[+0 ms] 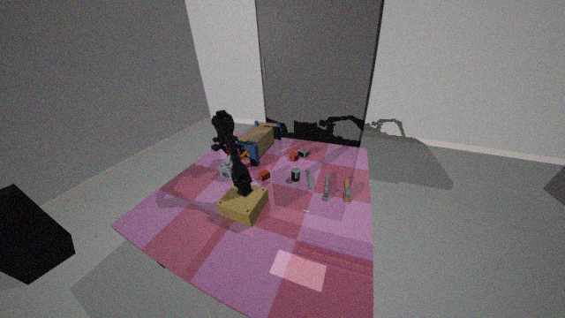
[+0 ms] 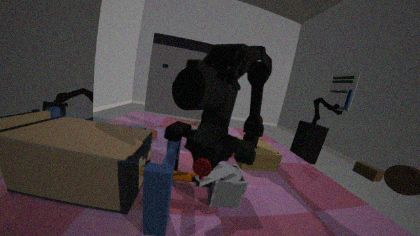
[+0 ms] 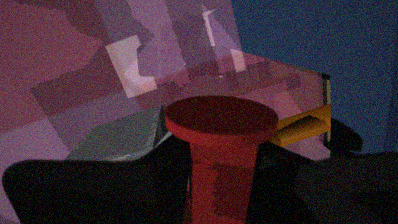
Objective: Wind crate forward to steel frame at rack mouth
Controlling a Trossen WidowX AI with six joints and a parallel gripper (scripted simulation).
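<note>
Right now my gripper tip is 3 cm to the left of the red-knobbed winch handle, 3 cm past it and 1 cm above it. Also, from my gripper tip: blue steel frame 8 cm ahead, 4 cm to the right, 1 cm below; then red knob 2 cm above; then grey hand winch 9 cm behind, 8 cm to the right, 8 cm below.
</note>
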